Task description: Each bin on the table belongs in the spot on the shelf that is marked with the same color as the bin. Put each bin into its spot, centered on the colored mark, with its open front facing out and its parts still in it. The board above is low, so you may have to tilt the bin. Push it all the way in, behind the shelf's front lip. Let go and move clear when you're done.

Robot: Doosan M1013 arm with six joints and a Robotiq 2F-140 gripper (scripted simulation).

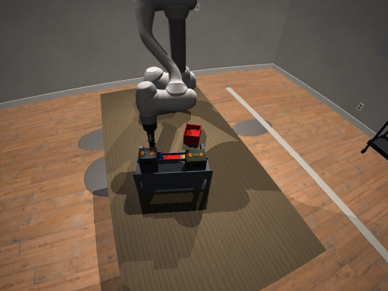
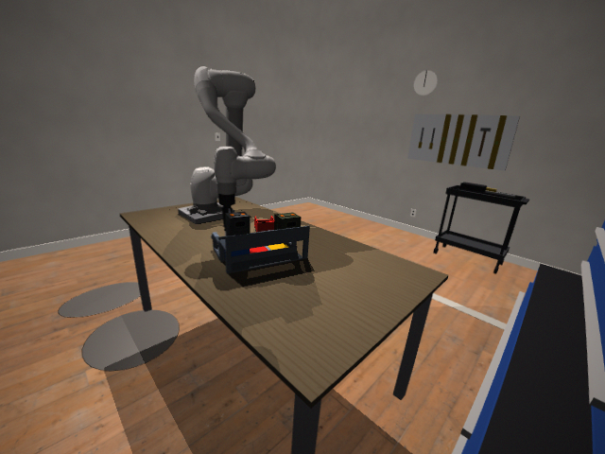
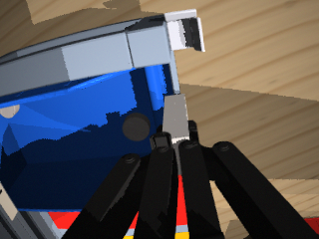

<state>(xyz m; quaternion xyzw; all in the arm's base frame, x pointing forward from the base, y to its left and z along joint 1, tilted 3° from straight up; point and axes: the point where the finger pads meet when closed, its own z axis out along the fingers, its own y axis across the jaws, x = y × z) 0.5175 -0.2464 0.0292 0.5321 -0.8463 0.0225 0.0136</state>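
Right now my hand is 4 cm past the red bin, 31 cm to the right of it and 2 cm above it. The rest, counted from my hand: green toolbox: 27 cm ahead, 12 cm to the left, 9 cm above; then dark box: 17 cm ahead, 8 cm to the right, 11 cm above; then blue bin: 8 cm ahead, 4 cm to the right, 1 cm below.
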